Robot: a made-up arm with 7 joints.
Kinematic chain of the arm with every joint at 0, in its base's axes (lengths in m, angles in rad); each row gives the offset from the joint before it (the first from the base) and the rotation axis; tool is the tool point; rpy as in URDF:
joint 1: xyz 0 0 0.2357 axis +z
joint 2: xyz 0 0 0 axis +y
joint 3: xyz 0 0 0.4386 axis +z
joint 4: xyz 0.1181 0 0 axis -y
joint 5: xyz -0.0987 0 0.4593 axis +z
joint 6: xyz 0 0 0 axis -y
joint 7: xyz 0.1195 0 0 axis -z
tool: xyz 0 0 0 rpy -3.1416 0 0
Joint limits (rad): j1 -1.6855..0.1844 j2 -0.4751..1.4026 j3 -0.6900..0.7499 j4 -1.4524..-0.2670 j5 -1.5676..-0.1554 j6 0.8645..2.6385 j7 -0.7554..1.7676
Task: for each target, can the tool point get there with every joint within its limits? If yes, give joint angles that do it. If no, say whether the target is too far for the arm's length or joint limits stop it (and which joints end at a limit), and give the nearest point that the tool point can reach.
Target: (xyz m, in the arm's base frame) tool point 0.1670 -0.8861 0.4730
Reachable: yes | joints -1.4481 0.5286 0.0920 -1.3351 -0.2919 1.4733 0.5633
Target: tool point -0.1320 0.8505 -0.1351
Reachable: no: joint limits stop it (at a limit: joint 1, joint 2, joint 3, joint 4, joint 5, joint 6) | nearest point 0.5093 0.5449 -0.1619 | short by 0.711 m
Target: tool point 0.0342 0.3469 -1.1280
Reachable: no: too far | nearest point 0.5861 0.2702 -0.3101 | short by 0.990 m
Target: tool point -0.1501 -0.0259 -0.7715
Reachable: no: joint limits stop it (at a limit: joint 1, joint 2, joint 4, joint 5, joint 6) | nearest point -0.1669 -0.6127 -0.3221 | short by 0.739 m
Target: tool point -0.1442 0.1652 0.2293
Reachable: no: joint limits stop it (at a limit: joint 1, joint 2, joint 3, joint 4, joint 5, joint 6) | nearest point -0.0264 0.5027 0.9423 | short by 0.798 m
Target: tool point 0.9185 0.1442 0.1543
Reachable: yes | joints -0.1707 0.9927 0.5809 -1.2201 -1.0056 1.0262 -0.4776
